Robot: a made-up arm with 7 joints.
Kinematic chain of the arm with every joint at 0, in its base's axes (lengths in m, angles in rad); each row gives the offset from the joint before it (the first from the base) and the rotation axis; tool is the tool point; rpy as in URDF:
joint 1: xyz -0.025 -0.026 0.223 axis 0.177 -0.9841 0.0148
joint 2: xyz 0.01 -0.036 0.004 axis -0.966 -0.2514 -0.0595
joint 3: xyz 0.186 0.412 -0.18 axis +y
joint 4: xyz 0.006 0.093 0 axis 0.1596 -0.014 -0.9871
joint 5: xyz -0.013 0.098 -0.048 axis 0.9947 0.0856 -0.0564
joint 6: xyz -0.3 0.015 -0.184 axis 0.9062 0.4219 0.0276
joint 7: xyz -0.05 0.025 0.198 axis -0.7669 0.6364 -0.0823
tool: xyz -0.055 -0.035 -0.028 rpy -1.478 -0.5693 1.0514
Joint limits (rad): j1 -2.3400..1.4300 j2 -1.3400..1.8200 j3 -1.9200..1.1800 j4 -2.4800..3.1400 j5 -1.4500..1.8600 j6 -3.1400..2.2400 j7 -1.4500..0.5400
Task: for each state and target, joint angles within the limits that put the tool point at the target. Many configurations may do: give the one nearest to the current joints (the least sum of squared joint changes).
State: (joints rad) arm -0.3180 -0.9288 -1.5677 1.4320 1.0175 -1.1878 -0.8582
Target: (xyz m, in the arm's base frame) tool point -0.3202 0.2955 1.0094
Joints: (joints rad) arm 0.4413 -1.0291 -1.7925 1.5885 1.1861 -1.2044 -0.8587
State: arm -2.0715 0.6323 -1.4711 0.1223 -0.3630 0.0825 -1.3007
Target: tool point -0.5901 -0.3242 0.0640
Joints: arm -1.8399 0.8084 -1.3923 -0.6358 -0.5183 0.3853 -1.2009
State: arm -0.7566 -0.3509 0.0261 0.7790 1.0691 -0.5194 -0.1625
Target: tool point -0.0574 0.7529 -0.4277
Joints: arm -0.6855 0.3947 0.1804 1.2508 0.8767 -0.7430 -0.2275
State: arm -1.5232 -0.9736 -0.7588 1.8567 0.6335 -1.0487 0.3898
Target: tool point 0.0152 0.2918 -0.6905
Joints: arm -2.1332 -0.8546 -0.4998 2.1214 0.5415 -1.1584 0.3719
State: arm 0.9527 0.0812 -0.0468 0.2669 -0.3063 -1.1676 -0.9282
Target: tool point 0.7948 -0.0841 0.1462
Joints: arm 1.3421 0.9245 -0.4296 -0.1114 -0.5631 -1.3224 -0.9654
